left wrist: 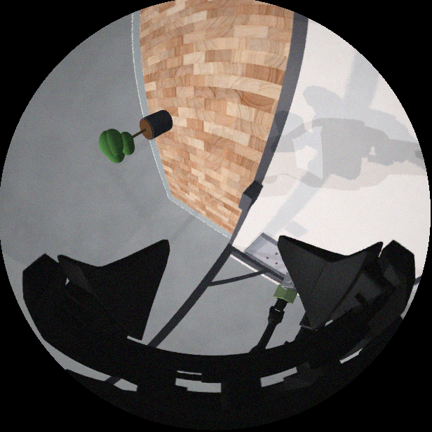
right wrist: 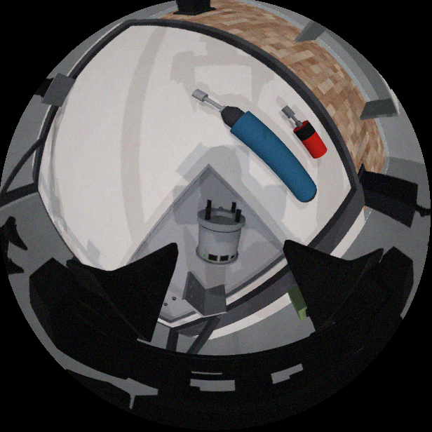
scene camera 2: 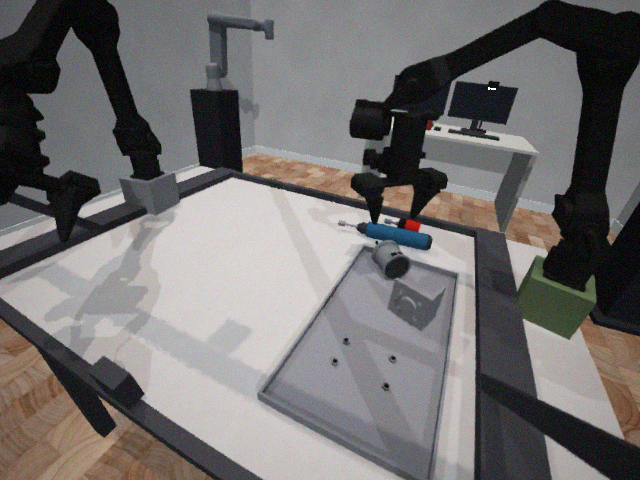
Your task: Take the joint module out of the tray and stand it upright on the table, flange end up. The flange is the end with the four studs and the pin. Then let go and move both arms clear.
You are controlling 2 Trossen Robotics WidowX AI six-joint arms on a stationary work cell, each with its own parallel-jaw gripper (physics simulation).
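Places are measured from the left arm's base along level axes (x ahead, y left, z up), in metres.
Pixels of known places: left gripper, fingertip midpoint: (scene camera 2: 24, 236); right gripper, fingertip midpoint: (scene camera 2: 393, 221); left arm's base, origin of the base link: (scene camera 2: 147, 175); right arm's base, origin of the base link: (scene camera 2: 563, 276).
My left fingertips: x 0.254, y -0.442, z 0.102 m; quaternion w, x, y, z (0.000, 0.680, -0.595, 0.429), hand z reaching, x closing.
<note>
For each thing: its top centre in the pictures, then the offset to it from my left fingertips. "*": a spot on its surface instead.
- grey joint module, middle of its top: (scene camera 2: 392, 245) dx +0.423, dy +0.358, dz -0.126 m
- grey tray, middle of its top: (scene camera 2: 384, 318) dx +0.429, dy +0.197, dz -0.178 m
- blue screwdriver-like tool, surface spot: (scene camera 2: 397, 236) * dx +0.438, dy +0.473, dz -0.165 m
- grey bracket, middle of its top: (scene camera 2: 419, 283) dx +0.474, dy +0.236, dz -0.120 m
The grey joint module (scene camera 2: 390, 259) (right wrist: 219, 239) lies on its side in the far corner of the grey tray (scene camera 2: 341, 436) (right wrist: 156, 245). In the right wrist view its flange end with dark studs points toward the tray's corner, and the other end, with small dark ports, faces the fingers. My right gripper (scene camera 2: 394, 219) (right wrist: 232, 247) is open and empty, pointing down above the far end of the tray area, higher than the module. My left gripper (left wrist: 224, 244) is open and empty at the left side, far from the tray; one finger shows in the scene view.
A blue screwdriver-like tool (scene camera 2: 397, 236) (right wrist: 274, 155) and a shorter red one (scene camera 2: 412, 225) (right wrist: 314, 145) lie beyond the tray. A grey bracket (scene camera 2: 416, 304) (right wrist: 205, 295) and several small nuts (scene camera 2: 346, 341) are in the tray. A dark frame (scene camera 2: 496, 310) edges the table.
</note>
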